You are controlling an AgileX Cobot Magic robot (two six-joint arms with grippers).
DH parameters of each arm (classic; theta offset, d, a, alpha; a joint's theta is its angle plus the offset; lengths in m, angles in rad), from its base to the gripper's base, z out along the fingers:
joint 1: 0 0.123 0 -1.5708
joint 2: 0.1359 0 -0.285 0
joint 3: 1.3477 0 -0.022 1.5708
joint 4: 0 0.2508 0 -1.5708
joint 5: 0 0 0.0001 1.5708
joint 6: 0 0.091 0 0
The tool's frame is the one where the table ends.
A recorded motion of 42 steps. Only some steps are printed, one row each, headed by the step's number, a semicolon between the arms.
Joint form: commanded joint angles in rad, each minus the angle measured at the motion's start. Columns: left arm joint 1, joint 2, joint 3, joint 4, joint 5, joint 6; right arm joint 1, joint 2, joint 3, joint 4, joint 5, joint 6.
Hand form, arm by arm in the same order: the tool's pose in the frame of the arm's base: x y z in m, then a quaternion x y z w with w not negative. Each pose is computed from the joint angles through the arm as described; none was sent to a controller.
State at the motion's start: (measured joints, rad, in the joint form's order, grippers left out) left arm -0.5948 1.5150 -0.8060 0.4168 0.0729 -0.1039; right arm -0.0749 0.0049 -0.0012 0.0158 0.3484 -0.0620
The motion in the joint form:
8: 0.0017 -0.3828 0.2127 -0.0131 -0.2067 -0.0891; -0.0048 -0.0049 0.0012 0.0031 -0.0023 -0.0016
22: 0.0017 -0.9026 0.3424 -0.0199 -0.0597 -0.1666; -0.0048 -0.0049 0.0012 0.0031 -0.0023 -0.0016
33: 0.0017 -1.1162 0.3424 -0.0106 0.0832 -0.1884; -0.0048 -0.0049 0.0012 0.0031 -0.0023 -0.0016
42: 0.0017 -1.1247 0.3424 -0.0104 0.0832 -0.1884; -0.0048 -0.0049 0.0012 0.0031 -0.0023 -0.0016
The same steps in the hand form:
8: 0.1933 -0.1360 0.2760 0.33084 0.74274 -0.13240 0.56688; 0.0534 -0.0037 0.1820 0.01147 0.79237 -0.03572 0.60889
22: 0.1110 -0.0742 0.3166 0.25630 0.68641 -0.15556 0.66253; 0.0534 -0.0037 0.1820 0.01147 0.79237 -0.03572 0.60889
33: 0.0779 -0.0457 0.3286 0.22169 0.66832 -0.14895 0.69427; 0.0534 -0.0037 0.1820 0.01147 0.79237 -0.03572 0.60889
42: 0.0765 -0.0448 0.3294 0.22062 0.66549 -0.14968 0.69717; 0.0534 -0.0037 0.1820 0.01147 0.79237 -0.03572 0.60889

